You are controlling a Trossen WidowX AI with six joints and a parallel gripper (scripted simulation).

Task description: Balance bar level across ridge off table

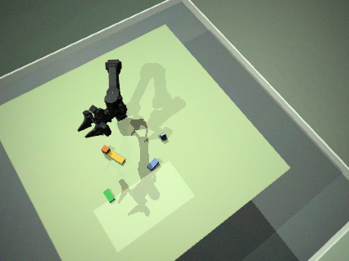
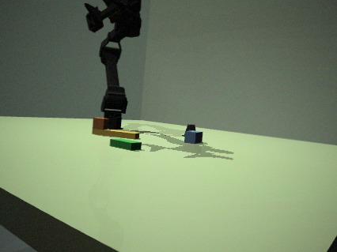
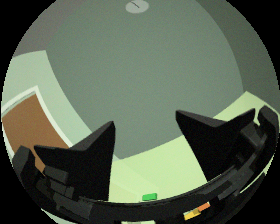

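My gripper tip is 10 mm short of the bar, 80 mm to the right of it and 360 mm above it. Round my gripper tip: blue block 210 mm ahead, 250 mm to the left, 370 mm below; then flat green block 220 mm ahead, 40 mm to the right, 380 mm below.
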